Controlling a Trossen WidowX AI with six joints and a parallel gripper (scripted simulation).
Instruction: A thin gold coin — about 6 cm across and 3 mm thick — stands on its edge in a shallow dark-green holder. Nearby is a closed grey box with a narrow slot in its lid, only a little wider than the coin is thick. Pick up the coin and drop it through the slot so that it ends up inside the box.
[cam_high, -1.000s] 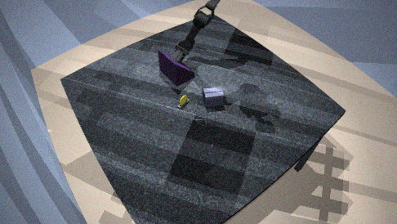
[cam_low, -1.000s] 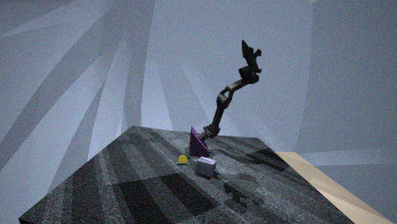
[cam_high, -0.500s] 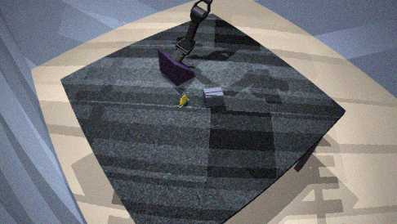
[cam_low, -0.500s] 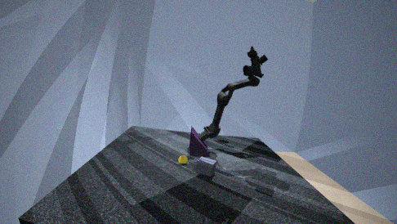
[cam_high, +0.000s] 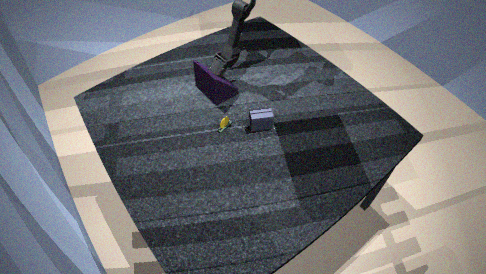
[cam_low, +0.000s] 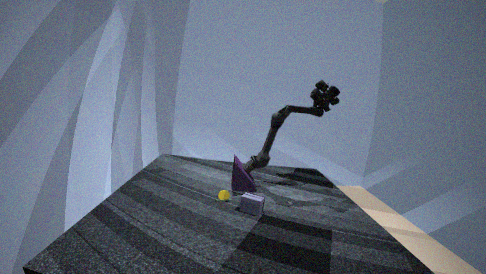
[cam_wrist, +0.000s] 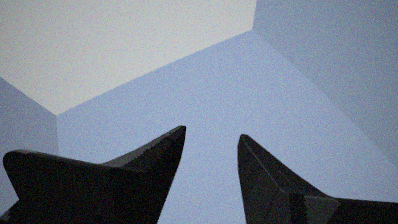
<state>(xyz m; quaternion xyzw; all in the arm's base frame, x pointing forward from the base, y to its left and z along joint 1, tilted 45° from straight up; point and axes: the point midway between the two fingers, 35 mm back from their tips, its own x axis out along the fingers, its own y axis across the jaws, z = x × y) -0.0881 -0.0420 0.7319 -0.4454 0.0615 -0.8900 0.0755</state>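
Now: the gold coin 320 mm ahead of my gripper tip, 620 mm to the right of it and 640 mm below it.
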